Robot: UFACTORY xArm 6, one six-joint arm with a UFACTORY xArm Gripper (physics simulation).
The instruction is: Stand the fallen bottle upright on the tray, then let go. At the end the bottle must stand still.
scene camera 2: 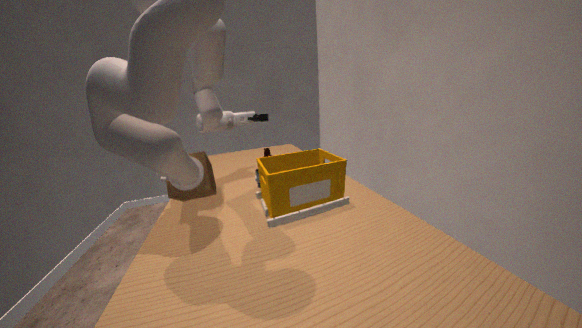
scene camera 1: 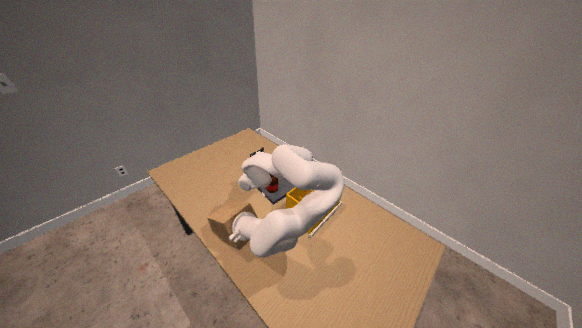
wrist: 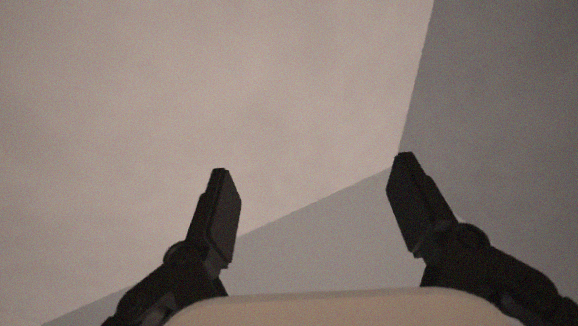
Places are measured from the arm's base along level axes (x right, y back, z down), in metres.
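Pixels of known places: gripper, fingertip midpoint: (scene camera 2: 262, 117) (scene camera 1: 270, 150) (wrist: 310, 178); arm's base at its link origin: (scene camera 2: 186, 173) (scene camera 1: 244, 225).
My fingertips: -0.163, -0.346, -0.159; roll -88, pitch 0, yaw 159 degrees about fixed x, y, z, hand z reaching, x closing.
Ahead of a thing's pixels: the offset from my fingertips to its top centre, as dx, dy, dz. "spot": to the spot under its first point. Level surfaces: height alone.
The brown bottle with a red label @[-0.004, -0.008, +0.157] (scene camera 1: 272, 186) stands upright on the dark tray @[+0.011, -0.062, +0.291] (scene camera 1: 283, 193), partly hidden by the arm in scene camera 1. In scene camera 2 the dark neck of the bottle (scene camera 2: 267, 151) shows upright behind the crate. My gripper (scene camera 1: 257, 152) (scene camera 2: 265, 117) (wrist: 310, 178) is open, with nothing between its fingers. It is held level, well above the table and higher than the bottle's neck. The bottle does not show in the wrist view, where walls lie beyond the fingers.
A yellow crate @[+0.288, -0.048, +0.142] (scene camera 1: 294, 198) (scene camera 2: 278, 200) stands beside the tray, with a white strip @[spot: +0.392, -0.017, +0.291] (scene camera 1: 325, 220) (scene camera 2: 310, 212) along its base. A brown wooden block (scene camera 1: 220, 221) (scene camera 2: 209, 182) stands by the arm's base near the table edge. Walls rise behind the wooden table @[dz +0.317] (scene camera 1: 380, 250) (scene camera 2: 400, 260).
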